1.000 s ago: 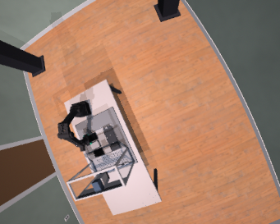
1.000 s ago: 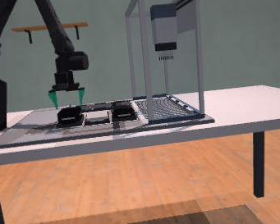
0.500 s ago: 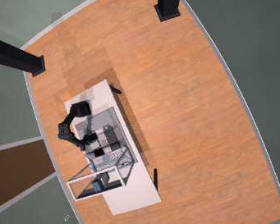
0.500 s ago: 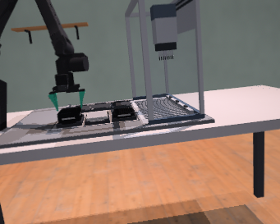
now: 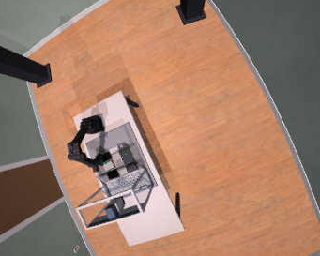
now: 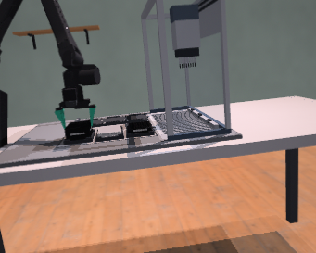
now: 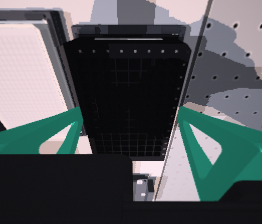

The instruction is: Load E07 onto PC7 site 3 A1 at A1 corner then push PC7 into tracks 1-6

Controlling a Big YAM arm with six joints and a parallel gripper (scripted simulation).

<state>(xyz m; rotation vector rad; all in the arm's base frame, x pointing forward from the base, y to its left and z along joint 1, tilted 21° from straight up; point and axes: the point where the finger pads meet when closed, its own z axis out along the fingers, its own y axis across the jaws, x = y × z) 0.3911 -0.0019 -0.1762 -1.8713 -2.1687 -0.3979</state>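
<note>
Right now my hand is 2 cm above the black deep-well block E07. From my hand the other things lie so: dark carrier PC7 (8 cm ahead, 27 cm to the left, 3 cm below).
</note>
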